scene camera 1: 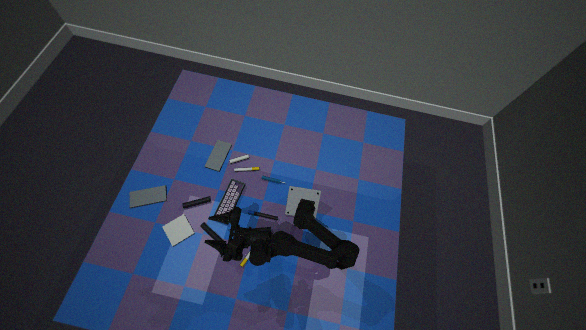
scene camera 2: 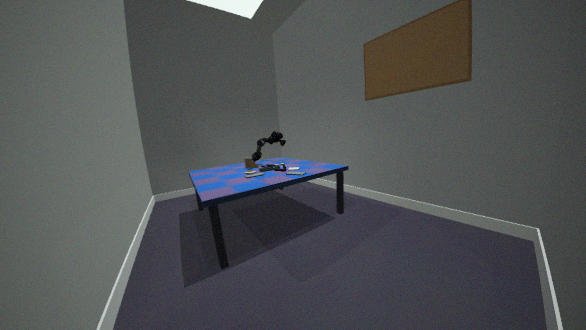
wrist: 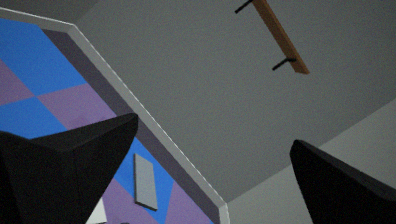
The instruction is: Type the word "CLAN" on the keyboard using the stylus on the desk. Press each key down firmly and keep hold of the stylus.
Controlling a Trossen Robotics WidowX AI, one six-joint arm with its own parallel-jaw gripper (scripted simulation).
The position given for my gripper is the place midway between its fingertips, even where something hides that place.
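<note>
There's my gripper, which you'd find at point(scene camera 1: 206, 229) and, in the wrist view, my gripper again at point(wrist: 215, 134); it's open, and it's holding nothing. There's also a grey slab point(wrist: 143, 177).
</note>
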